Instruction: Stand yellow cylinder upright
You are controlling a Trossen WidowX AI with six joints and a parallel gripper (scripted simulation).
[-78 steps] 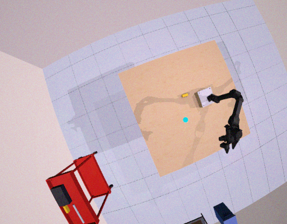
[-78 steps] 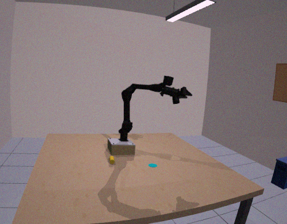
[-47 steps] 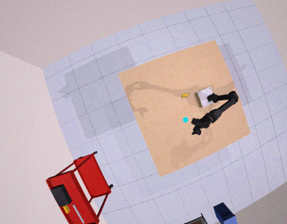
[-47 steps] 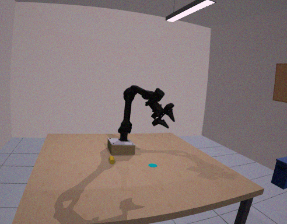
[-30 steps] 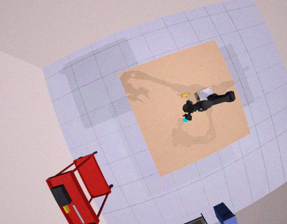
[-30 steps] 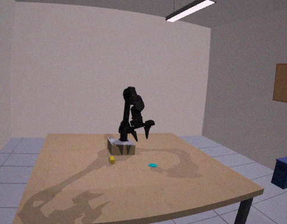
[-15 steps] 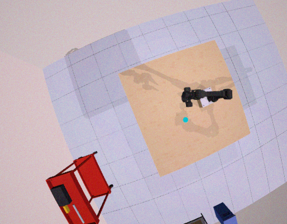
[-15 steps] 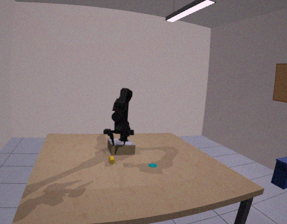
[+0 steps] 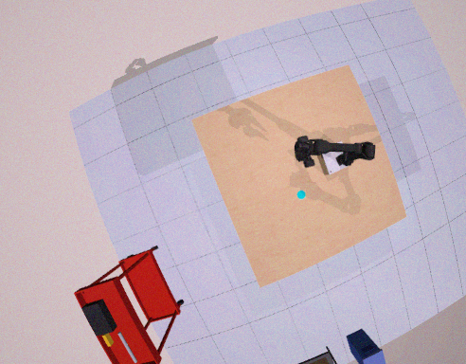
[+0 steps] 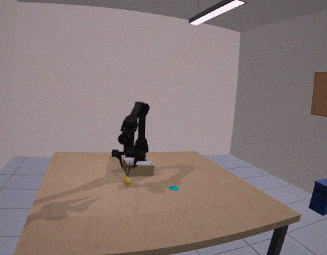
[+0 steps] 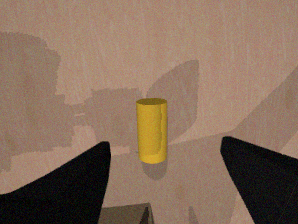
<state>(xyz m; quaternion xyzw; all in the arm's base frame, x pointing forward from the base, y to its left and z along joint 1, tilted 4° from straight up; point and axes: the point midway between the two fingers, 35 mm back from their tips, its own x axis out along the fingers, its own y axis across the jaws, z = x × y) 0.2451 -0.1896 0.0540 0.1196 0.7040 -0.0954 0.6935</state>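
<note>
My gripper tip is 100 mm above the yellow tall cylinder, 30 mm past it and 10 mm to the right of it. The rest, counted from my gripper tip: cyan circle 250 mm to the left, 110 mm below, 110 mm ahead.
</note>
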